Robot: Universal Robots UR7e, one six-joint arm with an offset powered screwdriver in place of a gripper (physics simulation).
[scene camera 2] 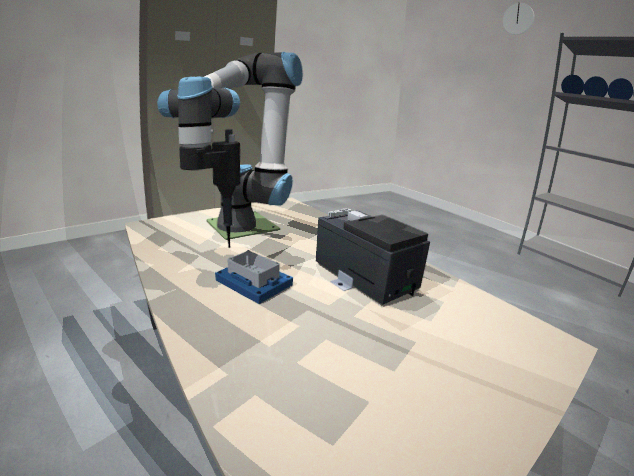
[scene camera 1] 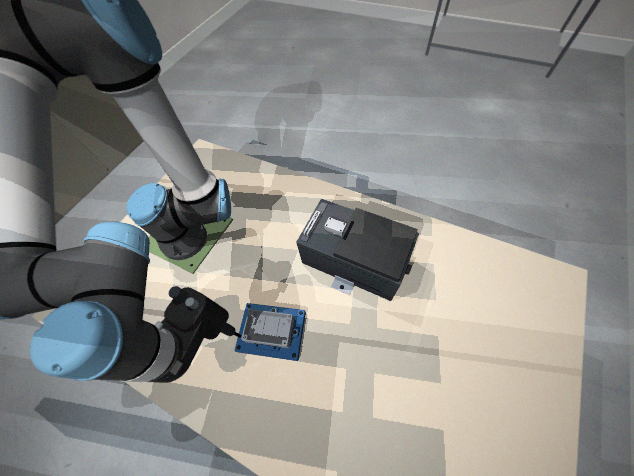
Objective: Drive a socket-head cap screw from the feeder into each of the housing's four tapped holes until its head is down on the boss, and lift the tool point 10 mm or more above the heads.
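Note:
The open grey housing (scene camera 1: 266, 343) (scene camera 2: 244, 272) sits on a blue fixture plate (scene camera 1: 270, 352) (scene camera 2: 238, 290). My black screwdriver (scene camera 1: 239, 336) (scene camera 2: 229, 246) points down, with its thin bit a little above the housing's left corner in the scene camera 2 view. The bit and the housing are apart there. The bit is too small to tell whether a screw is on it. Screw heads in the housing's corner bosses are too small to make out. The black feeder (scene camera 1: 378, 243) (scene camera 2: 353, 256) stands beside the fixture, with a light block (scene camera 1: 335, 225) (scene camera 2: 357, 215) on its top.
A small metal bracket (scene camera 1: 342, 284) (scene camera 2: 344, 280) is at the feeder's foot. The arm's base stands on a green plate (scene camera 1: 192, 265) (scene camera 2: 263, 225) on the wooden table (scene camera 1: 512, 327) (scene camera 2: 486, 409). A shelf rack (scene camera 2: 552, 117) stands on the floor beyond the table.

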